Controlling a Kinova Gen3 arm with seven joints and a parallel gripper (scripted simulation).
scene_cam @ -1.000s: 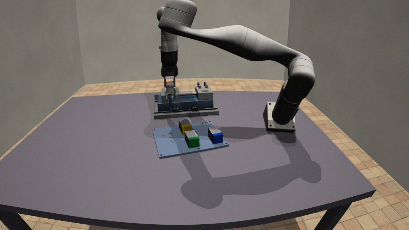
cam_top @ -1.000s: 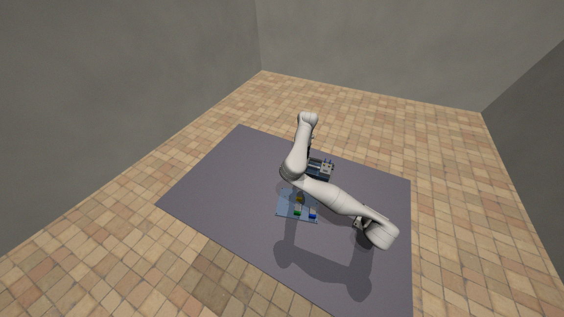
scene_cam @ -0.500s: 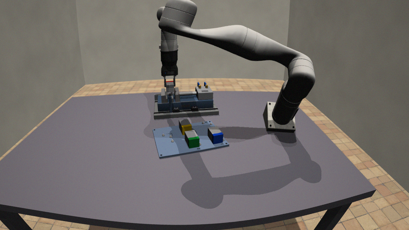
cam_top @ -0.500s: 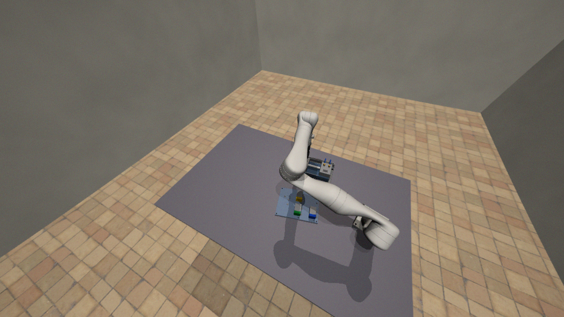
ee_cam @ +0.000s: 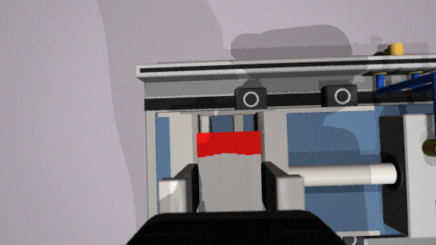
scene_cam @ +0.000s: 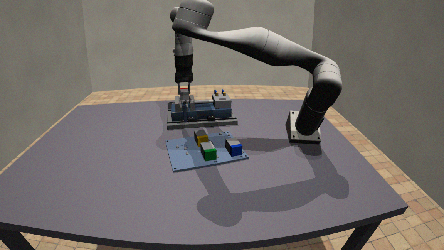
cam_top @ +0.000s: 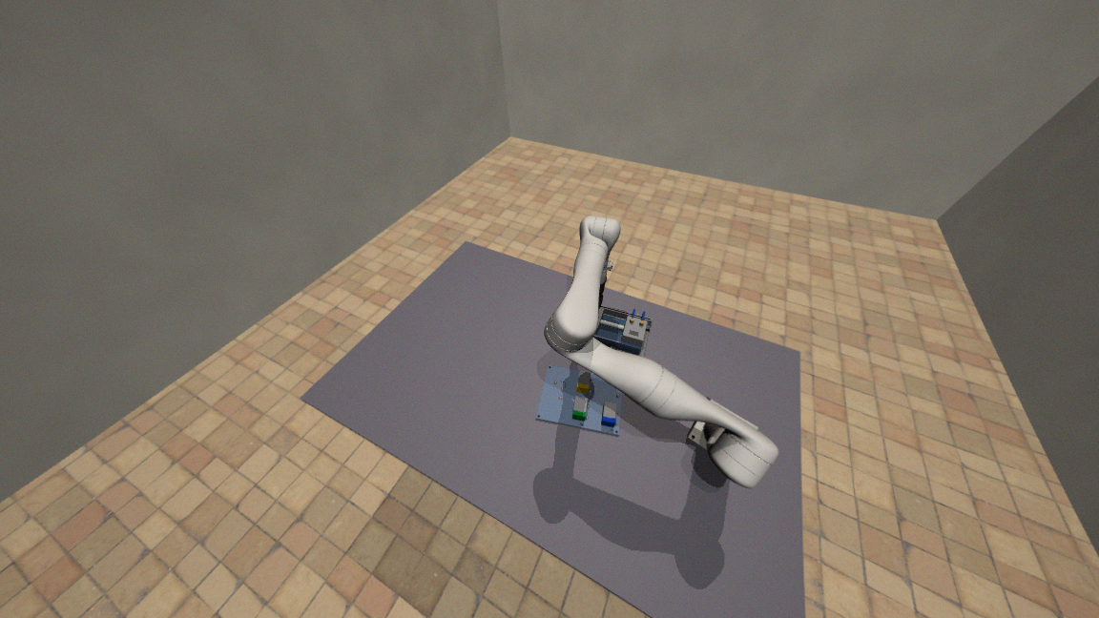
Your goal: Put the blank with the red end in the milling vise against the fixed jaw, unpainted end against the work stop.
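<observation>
Right now the red-ended blank is 2 cm below my hand. The rest, counted from my hand: work stop (5 cm to the left, 5 cm below); sliding jaw (6 cm below, 3 cm behind); fixed jaw (6 cm below, 3 cm ahead, 1 cm to the left).
</observation>
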